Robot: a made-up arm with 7 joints.
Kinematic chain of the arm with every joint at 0, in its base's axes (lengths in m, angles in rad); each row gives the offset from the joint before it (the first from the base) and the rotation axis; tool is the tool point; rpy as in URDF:
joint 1: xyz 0 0 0.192 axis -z
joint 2: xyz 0 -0.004 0.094 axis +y
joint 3: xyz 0 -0.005 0.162 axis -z
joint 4: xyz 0 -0.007 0.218 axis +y
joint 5: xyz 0 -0.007 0.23 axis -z
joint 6: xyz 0 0 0.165 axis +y
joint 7: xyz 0 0 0.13 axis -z
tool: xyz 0 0 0 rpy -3.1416 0 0
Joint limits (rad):
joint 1: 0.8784..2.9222
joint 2: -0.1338..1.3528
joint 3: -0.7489..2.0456
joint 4: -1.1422..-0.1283
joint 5: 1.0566..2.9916
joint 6: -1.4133..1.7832
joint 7: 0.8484..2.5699
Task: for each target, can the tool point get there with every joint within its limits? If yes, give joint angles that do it. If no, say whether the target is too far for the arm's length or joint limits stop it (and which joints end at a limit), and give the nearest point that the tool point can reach.
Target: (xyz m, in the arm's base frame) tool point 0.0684 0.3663 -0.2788
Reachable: no: joint limits stop it (at a limit: joint 1, joint 2, joint 3, joint 4, joint 5, joint 6) | nearest point 0.5505 -0.1157 0.2326 | short by 0.852 m
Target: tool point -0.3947 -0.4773 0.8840
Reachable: yes | joints 2.4696 1.0706 0.4394 -0.6233 2.3374 -0.4201 2.0333
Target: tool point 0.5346 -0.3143 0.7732
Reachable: yes | joints 1.1217 1.2061 0.9366 -1.0497 2.8383 -0.1338 2.0521
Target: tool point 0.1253 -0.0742 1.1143
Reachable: yes | joints 2.7148 0.1167 0.3025 -0.5673 2.1642 -0.8814 1.5129
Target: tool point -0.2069 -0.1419 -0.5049
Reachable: no: joint limits stop it (at a limit: joint 1, joint 2, joint 3, joint 4, joint 5, joint 6) | nearest point -0.4627 -0.4163 0.1278 | short by 0.736 m
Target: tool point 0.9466 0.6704 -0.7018
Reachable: no: too far | nearest point 0.6535 -0.1227 0.2051 | short by 1.240 m
